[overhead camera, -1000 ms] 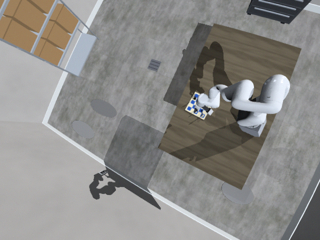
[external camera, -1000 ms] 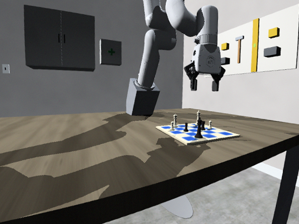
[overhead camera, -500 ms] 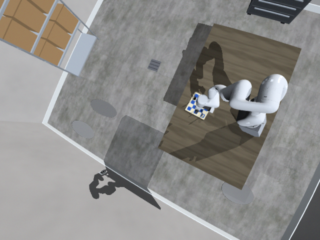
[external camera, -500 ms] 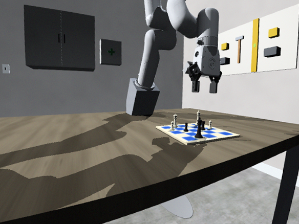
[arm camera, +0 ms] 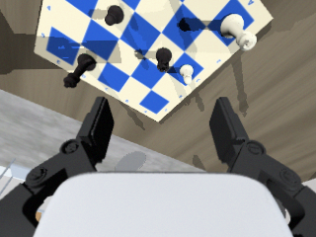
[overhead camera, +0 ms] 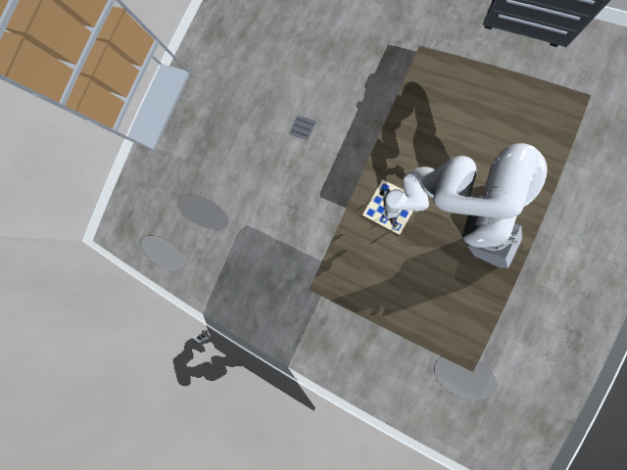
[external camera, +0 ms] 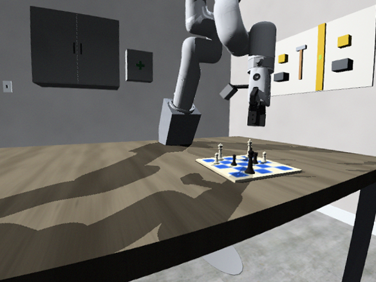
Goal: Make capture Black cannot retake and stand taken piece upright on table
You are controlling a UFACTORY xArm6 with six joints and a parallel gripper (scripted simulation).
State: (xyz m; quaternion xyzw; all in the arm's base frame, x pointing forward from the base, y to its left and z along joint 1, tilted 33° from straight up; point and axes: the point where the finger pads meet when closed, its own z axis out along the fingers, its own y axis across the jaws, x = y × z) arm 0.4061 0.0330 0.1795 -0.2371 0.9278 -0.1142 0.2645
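My hand is 120 mm above the cream chessboard and 40 mm to the left of it. The rest, counted from my hand: black pawn 110 mm below, 70 mm to the right, 10 mm behind; then tall white piece 90 mm below, 70 mm behind, 50 mm to the left; then tall black piece 90 mm to the right, 90 mm below, 60 mm ahead.
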